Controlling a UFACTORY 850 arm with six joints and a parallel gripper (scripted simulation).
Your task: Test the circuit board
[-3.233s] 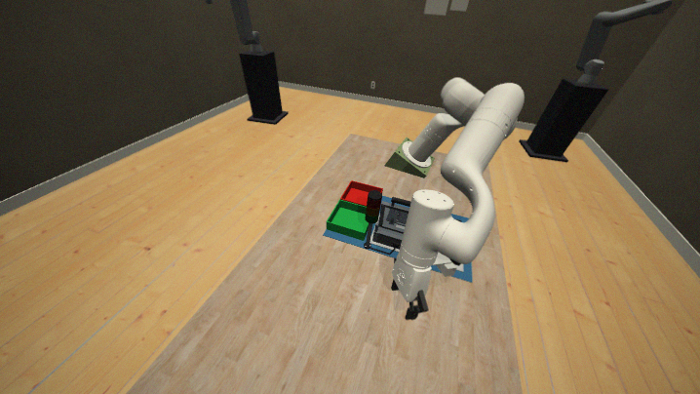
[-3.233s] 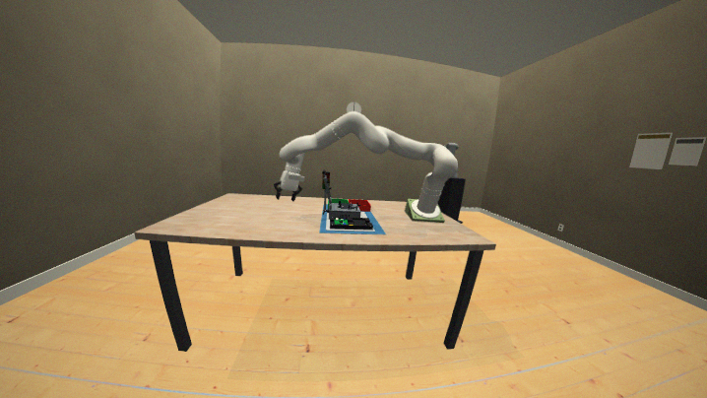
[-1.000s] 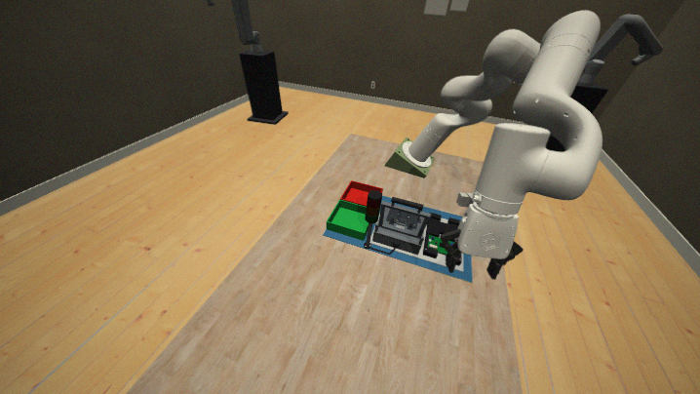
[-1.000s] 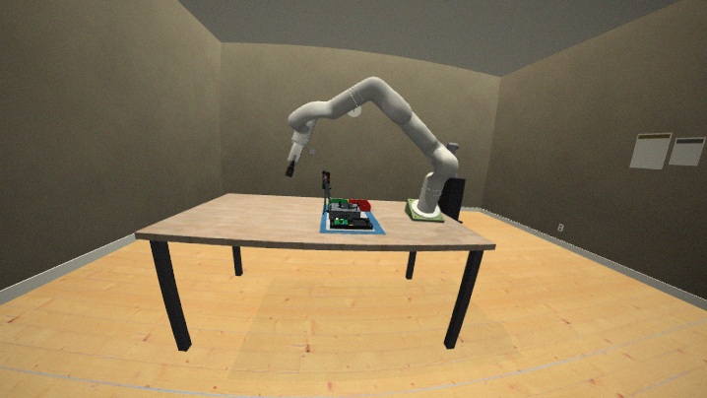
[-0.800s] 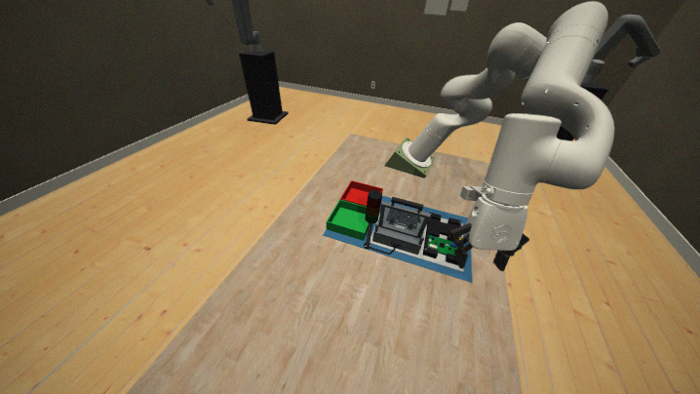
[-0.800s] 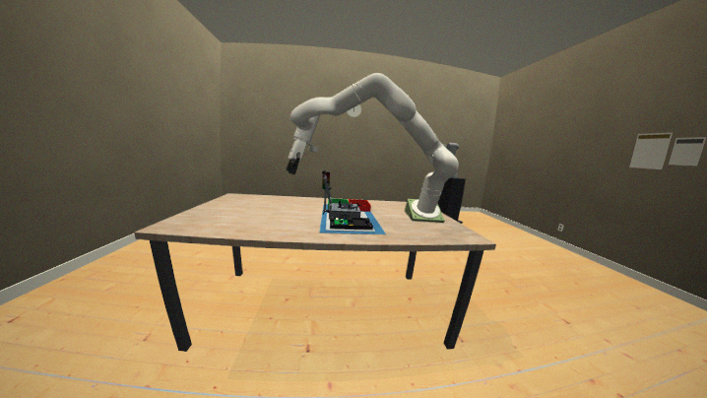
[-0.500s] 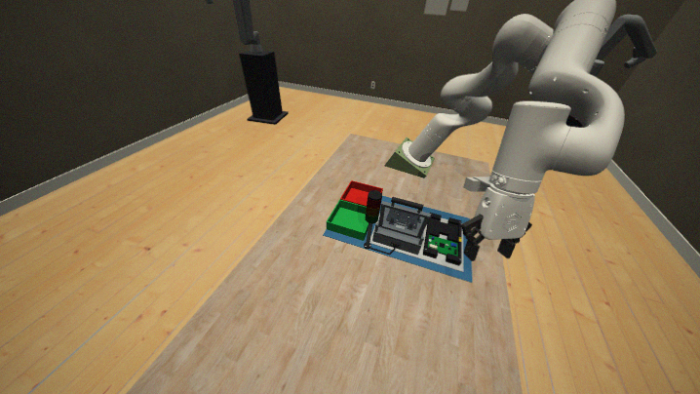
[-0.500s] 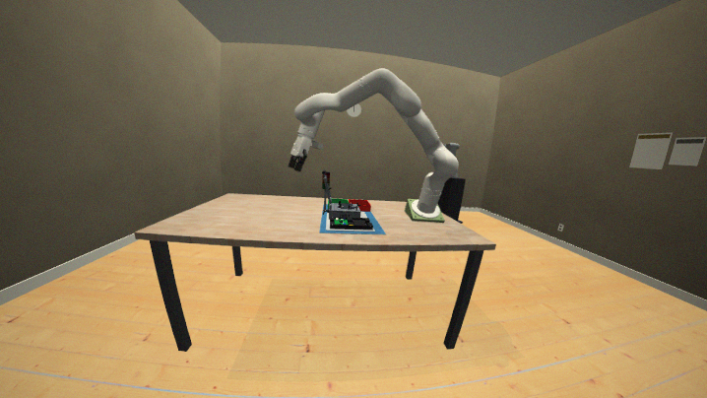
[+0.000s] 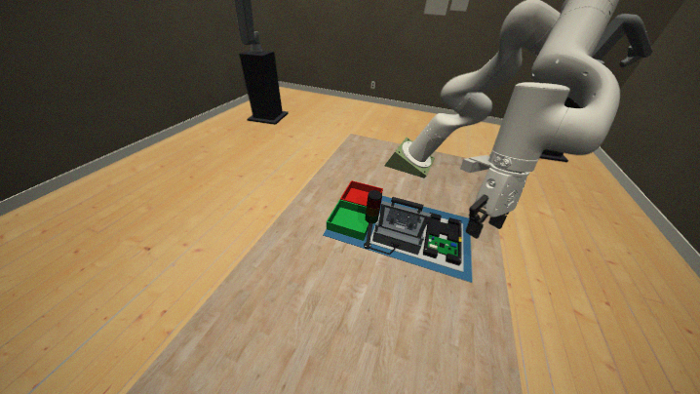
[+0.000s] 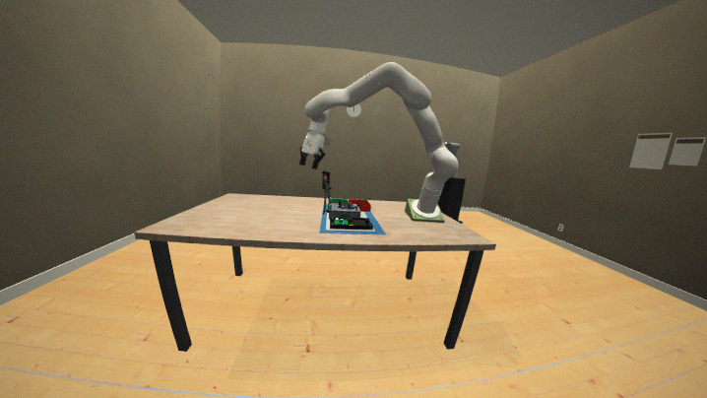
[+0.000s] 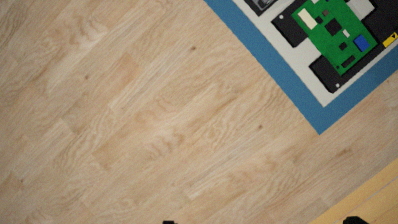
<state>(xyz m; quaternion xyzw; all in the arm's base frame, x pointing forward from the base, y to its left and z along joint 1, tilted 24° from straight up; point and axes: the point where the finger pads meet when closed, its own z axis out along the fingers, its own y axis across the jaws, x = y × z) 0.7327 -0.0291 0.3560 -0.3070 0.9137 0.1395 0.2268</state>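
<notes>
The green circuit board lies 290 mm below my hand and 180 mm behind it. The rest, counted from my hand: small black part: 290 mm behind, 230 mm below, 100 mm to the right; then green bin: 370 mm to the right, 300 mm below, 220 mm behind; then tester lid: 180 mm to the right, 130 mm below, 120 mm behind.
</notes>
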